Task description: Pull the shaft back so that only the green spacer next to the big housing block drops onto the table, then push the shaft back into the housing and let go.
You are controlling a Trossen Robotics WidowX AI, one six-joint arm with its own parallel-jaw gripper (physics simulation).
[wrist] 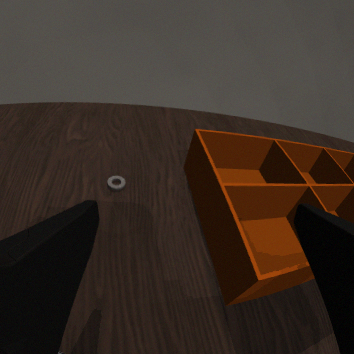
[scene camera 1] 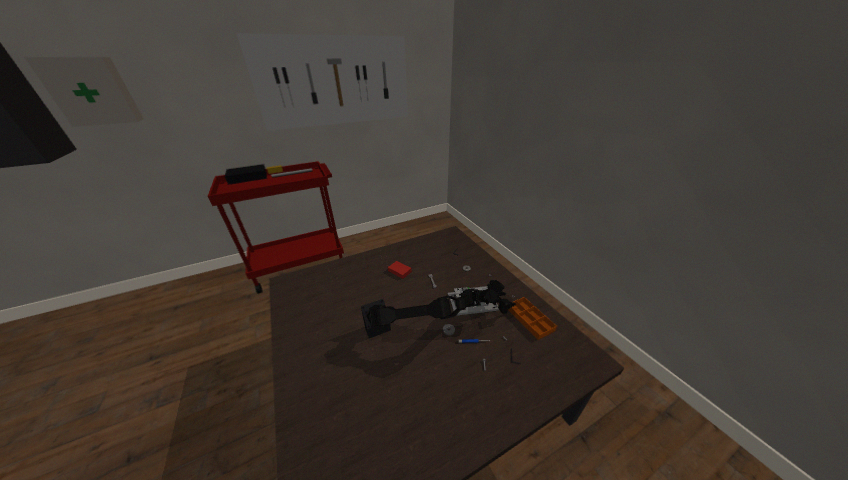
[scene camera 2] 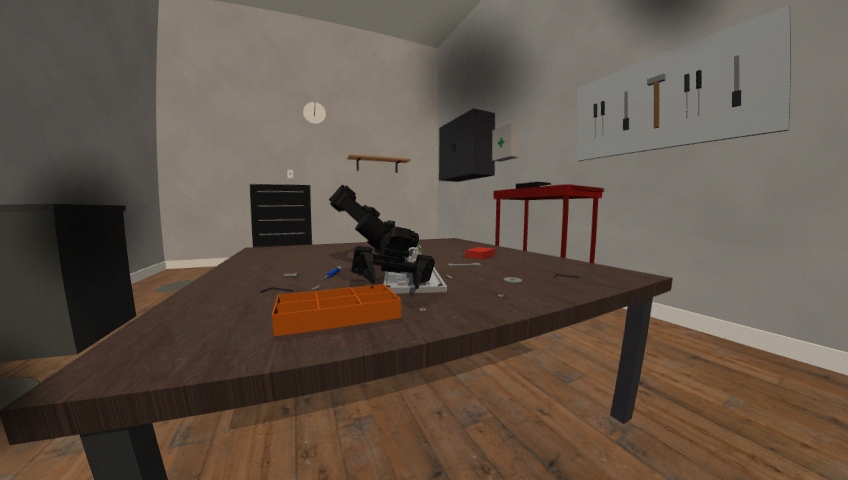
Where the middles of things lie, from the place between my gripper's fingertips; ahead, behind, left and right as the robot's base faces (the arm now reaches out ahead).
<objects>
Now: the orange compartment tray (scene camera 2: pixel 293 313) 12 cm to the right of my hand, 2 cm below it and 2 cm ahead of it.
</objects>
